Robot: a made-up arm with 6 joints. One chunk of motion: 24 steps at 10 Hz.
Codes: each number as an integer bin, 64 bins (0 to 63) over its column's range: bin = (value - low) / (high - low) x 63, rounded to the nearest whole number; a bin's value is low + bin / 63 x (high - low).
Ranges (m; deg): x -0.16..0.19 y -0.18..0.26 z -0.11..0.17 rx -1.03..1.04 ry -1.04..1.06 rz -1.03..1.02
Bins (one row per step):
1: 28 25 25 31 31 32
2: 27 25 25 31 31 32
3: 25 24 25 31 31 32
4: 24 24 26 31 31 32
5: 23 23 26 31 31 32
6: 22 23 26 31 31 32
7: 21 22 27 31 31 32
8: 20 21 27 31 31 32
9: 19 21 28 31 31 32
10: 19 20 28 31 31 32
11: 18 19 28 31 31 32
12: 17 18 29 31 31 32
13: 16 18 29 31 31 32
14: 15 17 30 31 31 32
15: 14 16 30 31 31 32
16: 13 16 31 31 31 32
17: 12 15 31 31 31 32
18: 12 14 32 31 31 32
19: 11 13 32 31 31 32
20: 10 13 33 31 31 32
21: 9 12 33 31 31 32
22: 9 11 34 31 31 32
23: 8 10 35 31 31 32
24: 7 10 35 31 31 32
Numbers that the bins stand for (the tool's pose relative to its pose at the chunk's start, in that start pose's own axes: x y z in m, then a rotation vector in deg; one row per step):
1: -0.0044 -0.0054 0.0011 -0.01 -0.01 0.01
2: -0.0100 -0.0054 0.0011 -0.01 -0.01 0.01
3: -0.0211 -0.0124 0.0011 -0.01 -0.01 0.01
4: -0.0267 -0.0124 0.0056 -0.01 -0.01 0.01
5: -0.0322 -0.0194 0.0056 -0.01 -0.01 0.01
6: -0.0378 -0.0194 0.0056 -0.01 -0.01 0.01
7: -0.0433 -0.0263 0.0100 -0.01 -0.01 0.01
8: -0.0489 -0.0333 0.0100 -0.01 -0.01 0.01
9: -0.0544 -0.0333 0.0144 -0.01 -0.01 0.01
10: -0.0544 -0.0403 0.0144 -0.01 -0.01 0.01
11: -0.0600 -0.0473 0.0144 -0.01 -0.01 0.01
12: -0.0656 -0.0543 0.0189 -0.01 -0.01 0.01
13: -0.0711 -0.0543 0.0189 -0.01 -0.01 0.01
14: -0.0767 -0.0613 0.0233 -0.01 -0.01 0.01
15: -0.0822 -0.0683 0.0233 -0.01 -0.01 0.01
16: -0.0878 -0.0683 0.0278 -0.01 -0.01 0.01
17: -0.0933 -0.0752 0.0278 -0.01 -0.01 0.01
18: -0.0933 -0.0822 0.0322 -0.01 -0.01 0.01
19: -0.0989 -0.0892 0.0322 -0.01 -0.01 0.01
20: -0.1044 -0.0892 0.0367 -0.01 -0.01 0.01
21: -0.1100 -0.0962 0.0367 -0.01 -0.01 0.01
22: -0.1100 -0.1032 0.0411 -0.01 -0.01 0.01
23: -0.1156 -0.1102 0.0456 -0.01 -0.01 0.01
24: -0.1211 -0.1102 0.0456 -0.01 -0.01 0.01

